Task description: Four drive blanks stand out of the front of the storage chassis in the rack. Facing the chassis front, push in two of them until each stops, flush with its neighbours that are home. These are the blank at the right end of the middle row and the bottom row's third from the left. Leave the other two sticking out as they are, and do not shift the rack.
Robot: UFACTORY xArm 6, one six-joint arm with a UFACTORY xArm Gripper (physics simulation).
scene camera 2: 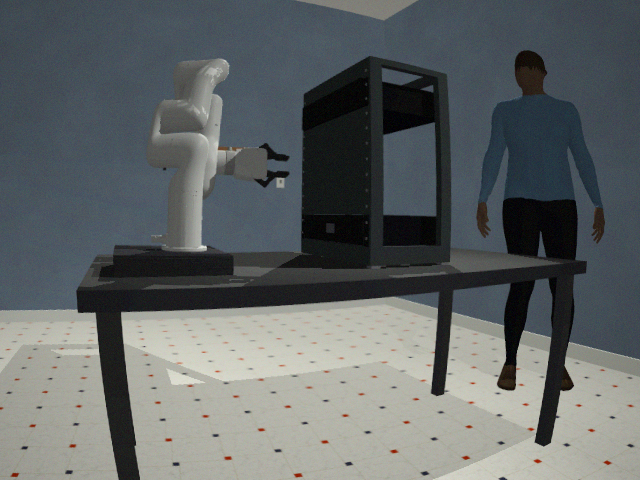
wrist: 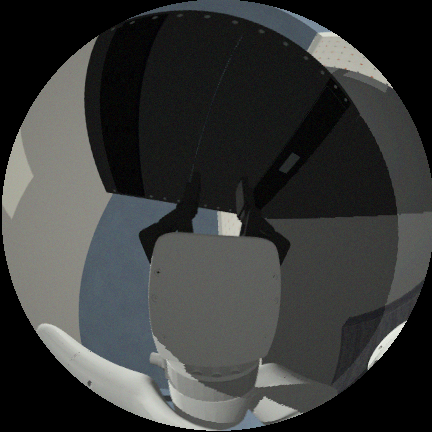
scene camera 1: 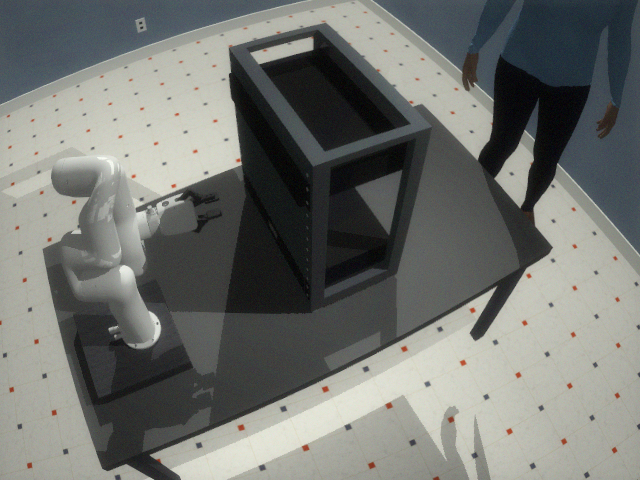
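Seen in the pictures: gripper, fingertip midpoint: [scene camera 2: 288, 166] [wrist: 219, 181] [scene camera 1: 219, 204]; arm's base, origin of the base link: [scene camera 2: 183, 249] [scene camera 1: 141, 330].
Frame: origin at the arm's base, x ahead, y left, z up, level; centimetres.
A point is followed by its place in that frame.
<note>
The rack [scene camera 1: 319, 232] {y -9.8, x 51.4, z 33.4 cm} [scene camera 2: 376, 155] {y -9.8, x 51.2, z 26.2 cm} [wrist: 94, 100] {y 10.4, x 47.9, z 52.4 cm} stands upright on the table. Its shaded front faces the arm. A dark upper unit [scene camera 2: 336, 103] {y 8.3, x 46.5, z 45.0 cm} [wrist: 120, 100] {y 10.9, x 46.3, z 44.2 cm}, a broad plain front area [scene camera 2: 336, 160] {y 11.3, x 47.8, z 26.8 cm} [wrist: 175, 100] {y 10.7, x 47.9, z 33.8 cm} and a dark lower unit [scene camera 2: 348, 229] {y 2.8, x 48.5, z 5.3 cm} with a small grey rectangle [scene camera 2: 329, 227] {y 15.9, x 47.5, z 5.5 cm} [wrist: 289, 163] {y 15.2, x 47.5, z 5.1 cm} show on it. A thin pale line crosses the broad area in the wrist view. The chassis rows and individual drive blanks cannot be made out in the dark. My gripper [scene camera 1: 217, 205] {y 14.9, x 33.2, z 24.5 cm} [scene camera 2: 287, 165] {y 14.9, x 33.2, z 24.5 cm} [wrist: 219, 181] {y 14.9, x 33.2, z 24.5 cm} is partly open and empty, in front of the rack and apart from it, pointing at the front.
The table [scene camera 1: 279, 341] {y -14.9, x 37.7, z -5.1 cm} [scene camera 2: 330, 297] {y -30.6, x 29.9, z -8.4 cm} carries the rack and the arm's dark base block [scene camera 1: 139, 374] {y -13.4, x -4.1, z -0.1 cm} [scene camera 2: 173, 262] {y -15.6, x -3.4, z -1.8 cm}. A person [scene camera 1: 547, 46] [scene camera 2: 527, 149] stands beyond the table's far end, behind the rack. The rack's near side is open between its posts.
</note>
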